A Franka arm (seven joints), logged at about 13 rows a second.
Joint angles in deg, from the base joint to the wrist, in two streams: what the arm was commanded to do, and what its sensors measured. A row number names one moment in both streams.
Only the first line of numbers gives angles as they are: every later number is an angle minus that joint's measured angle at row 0.
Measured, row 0: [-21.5, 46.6, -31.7, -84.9, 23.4, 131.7, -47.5]
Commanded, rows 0 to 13: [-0.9, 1.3, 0.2, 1.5, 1.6, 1.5, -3.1]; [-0.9, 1.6, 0.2, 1.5, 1.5, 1.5, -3.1]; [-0.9, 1.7, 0.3, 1.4, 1.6, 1.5, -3.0]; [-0.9, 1.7, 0.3, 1.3, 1.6, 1.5, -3.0]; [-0.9, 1.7, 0.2, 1.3, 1.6, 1.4, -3.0]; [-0.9, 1.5, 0.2, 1.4, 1.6, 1.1, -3.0]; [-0.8, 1.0, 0.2, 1.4, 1.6, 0.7, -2.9]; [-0.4, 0.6, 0.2, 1.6, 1.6, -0.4, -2.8]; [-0.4, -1.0, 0.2, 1.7, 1.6, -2.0, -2.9]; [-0.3, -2.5, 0.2, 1.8, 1.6, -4.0, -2.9]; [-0.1, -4.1, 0.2, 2.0, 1.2, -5.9, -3.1]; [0.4, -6.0, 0.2, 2.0, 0.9, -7.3, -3.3]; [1.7, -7.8, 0.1, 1.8, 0.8, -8.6, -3.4]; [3.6, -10.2, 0.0, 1.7, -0.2, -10.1, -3.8]
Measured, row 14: [0.9, -4.9, 0.0, 3.2, 0.2, -6.9, -2.2]
